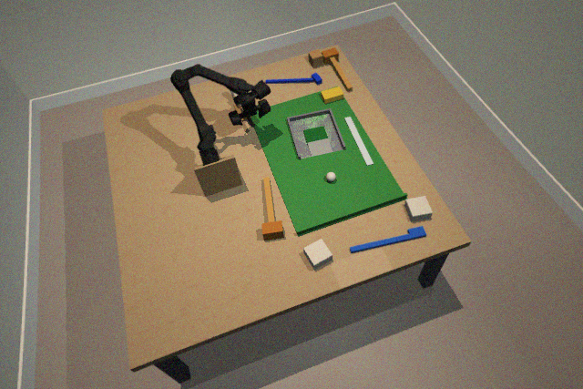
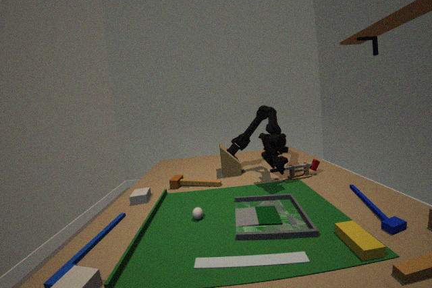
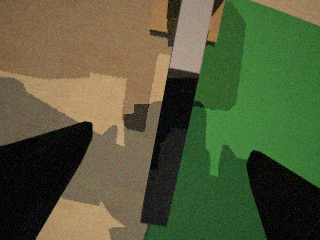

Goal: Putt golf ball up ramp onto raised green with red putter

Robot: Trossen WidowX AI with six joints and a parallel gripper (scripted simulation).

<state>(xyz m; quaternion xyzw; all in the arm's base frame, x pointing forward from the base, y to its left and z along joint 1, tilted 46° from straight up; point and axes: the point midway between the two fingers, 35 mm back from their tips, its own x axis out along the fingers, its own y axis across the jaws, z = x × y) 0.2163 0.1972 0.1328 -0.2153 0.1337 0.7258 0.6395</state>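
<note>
Right now the wooden stand is 2 cm behind my gripper tip, 13 cm to the left of it and 2 cm below it. The rest, counted from my gripper tip: yellow block: 43 cm ahead, 7 cm to the left, 4 cm below; then green mat: 26 cm ahead, 24 cm to the right, 5 cm below; then grey-walled frame: 27 cm ahead, 12 cm to the right, 5 cm below.
</note>
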